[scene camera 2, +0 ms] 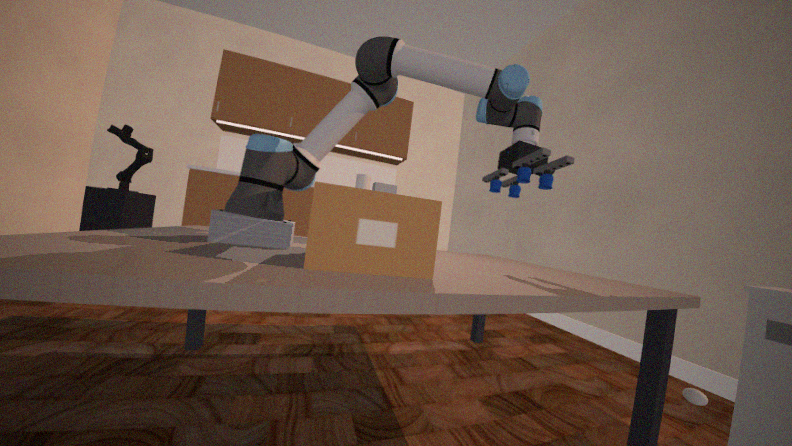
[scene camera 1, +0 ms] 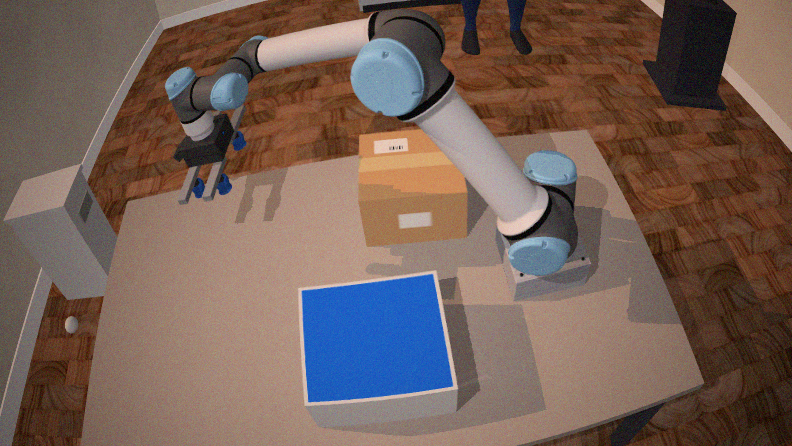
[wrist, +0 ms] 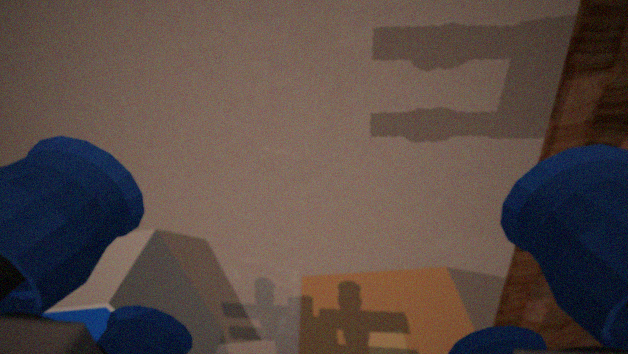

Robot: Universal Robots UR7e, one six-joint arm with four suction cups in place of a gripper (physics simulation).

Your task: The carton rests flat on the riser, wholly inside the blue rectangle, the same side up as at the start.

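The brown carton (scene camera 1: 412, 218) (scene camera 2: 338, 238) (wrist: 430, 295) stands flat on the table, apart from the riser, with a tape strip and barcode label on top. The white riser (scene camera 1: 382, 408) (wrist: 165, 275) has the blue rectangle (scene camera 1: 376, 337) (wrist: 82, 317) on its top, with nothing on it. The riser does not show in scene camera 2. My gripper (scene camera 1: 218, 164) (scene camera 2: 519, 183) is open: its four blue cups hold nothing. It hangs high near the table's far left edge in scene camera 1, to the left of the carton. In the wrist view the carton and riser are partly cut off.
The arm's base (scene camera 1: 548, 282) (scene camera 2: 252, 229) stands on the table (scene camera 1: 193, 310) (scene camera 2: 498, 299), right of the carton in scene camera 1. The upper arm passes above the carton's right part there. A grey cabinet (scene camera 1: 49, 232) (scene camera 2: 764, 360) stands beyond the table's left edge.
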